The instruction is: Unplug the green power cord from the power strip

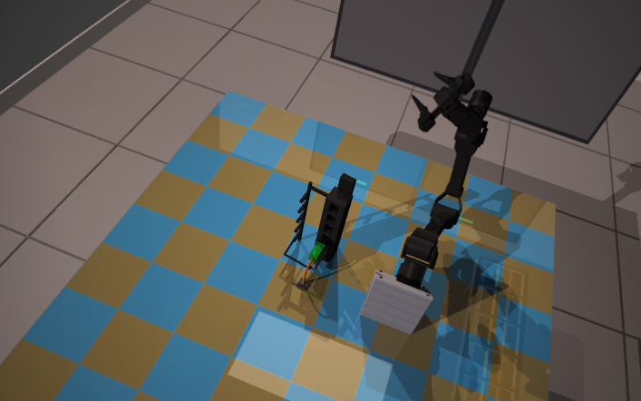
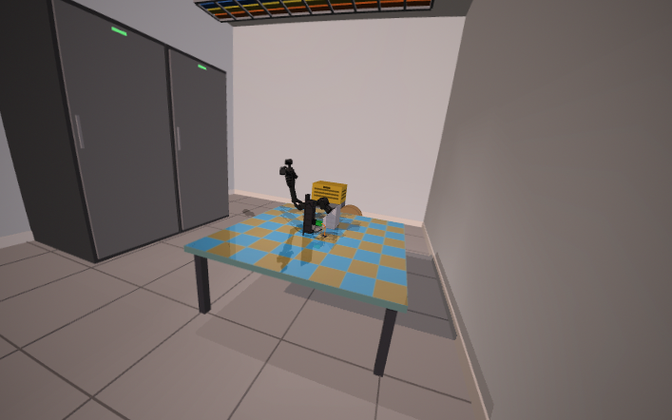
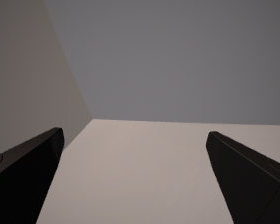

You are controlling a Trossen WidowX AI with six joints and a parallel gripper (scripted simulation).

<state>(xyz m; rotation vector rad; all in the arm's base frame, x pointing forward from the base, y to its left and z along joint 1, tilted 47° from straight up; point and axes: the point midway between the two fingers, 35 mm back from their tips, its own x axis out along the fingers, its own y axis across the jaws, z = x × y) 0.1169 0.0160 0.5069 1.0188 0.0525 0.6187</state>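
My gripper tip is now 9 cm short of the green plug, 35 cm to the right of it and 38 cm above it.
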